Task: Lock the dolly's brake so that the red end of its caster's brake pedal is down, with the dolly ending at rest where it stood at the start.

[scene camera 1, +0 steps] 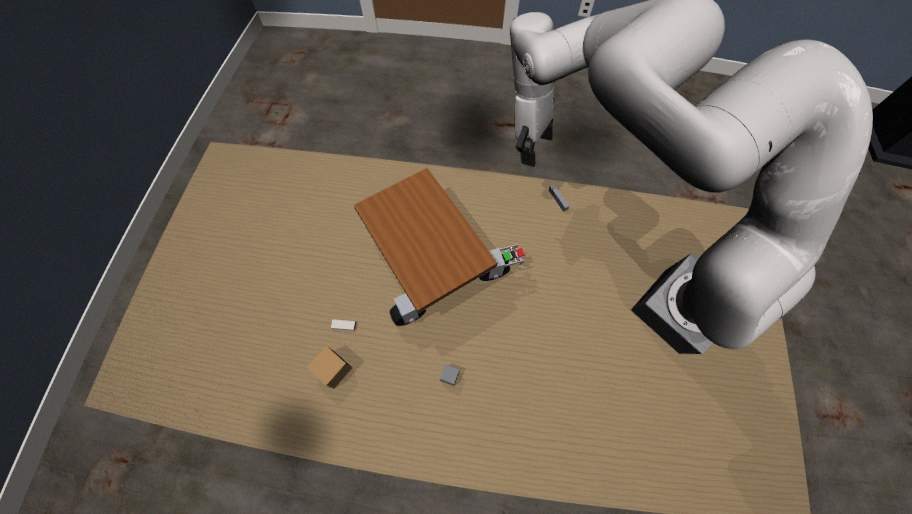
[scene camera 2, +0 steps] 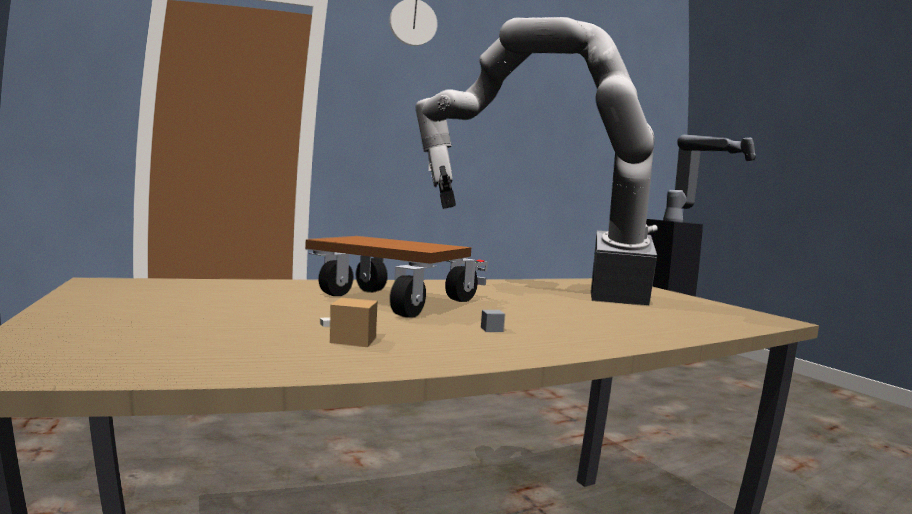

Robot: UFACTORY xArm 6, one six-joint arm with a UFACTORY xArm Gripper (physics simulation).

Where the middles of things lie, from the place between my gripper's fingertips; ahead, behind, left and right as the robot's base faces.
Labels:
Right now the dolly point(scene camera 1: 433, 251) is 220 mm to the left of my hand, 190 mm ahead of it and 140 mm below it. The rest, counted from my hand: orange-brown block point(scene camera 2: 353, 322) 520 mm to the left, 380 mm ahead, 180 mm below.

